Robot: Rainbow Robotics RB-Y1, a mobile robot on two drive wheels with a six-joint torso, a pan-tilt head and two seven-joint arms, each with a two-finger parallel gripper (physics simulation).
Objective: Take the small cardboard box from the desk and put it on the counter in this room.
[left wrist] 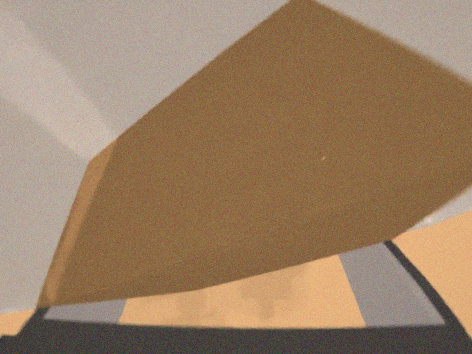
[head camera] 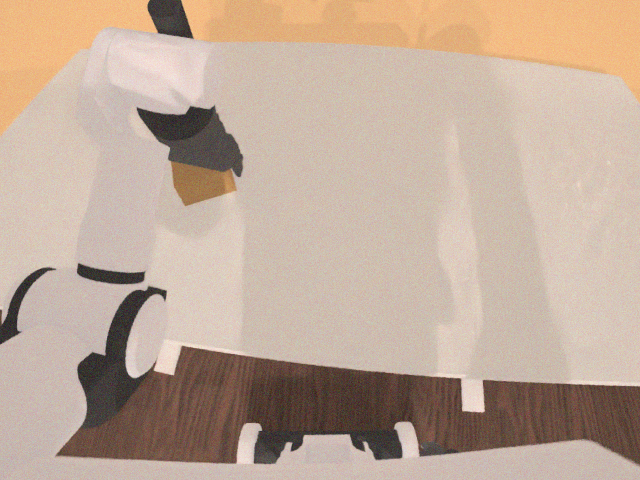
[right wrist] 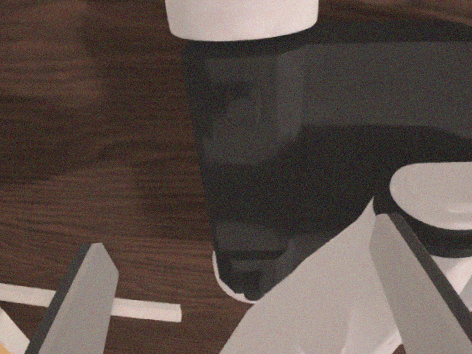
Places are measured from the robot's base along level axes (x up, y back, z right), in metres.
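Pixels of known places: left gripper, fingertip midpoint: (head camera: 209,165); right gripper, fingertip midpoint: (right wrist: 239,246).
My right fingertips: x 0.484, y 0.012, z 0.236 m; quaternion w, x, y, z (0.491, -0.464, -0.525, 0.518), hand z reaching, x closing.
Observation:
Behind a point stands the place of what it marks.
The small cardboard box (head camera: 199,183) {y -0.422, x 0.992, z -0.193 m} (left wrist: 250,165) is a brown block, tilted, just above a broad pale top (head camera: 336,206) {y -0.401, x 0.951, z 0.021 m}; its shadow falls on that top close below it. I cannot tell whether a lower corner touches. My left gripper (head camera: 206,157) {y -0.487, x 0.963, z -0.197 m} (left wrist: 242,280) reaches in from the back left and is shut on the box, its fingers wide apart. The box hides the fingertips in the left wrist view. My right gripper (right wrist: 239,246) {y 0.012, x 0.484, z 0.236 m} is open and empty, above the dark floor beside my base. The frames do not show whether the pale top is the desk or the counter.
Dark wooden floor (head camera: 330,387) {y -0.237, x 0.001, z 0.012 m} (right wrist: 100,200) {y -0.387, x 0.001, z -0.159 m} lies between the pale top's near edge and my base (head camera: 327,446) (right wrist: 250,190) {y 0.001, x 0.191, z 0.021 m}. White legs (head camera: 168,357) (head camera: 473,395) show at the near edge. An orange surface (head camera: 361,20) {y -0.977, x 0.986, z 0.105 m} lies beyond the far edge.

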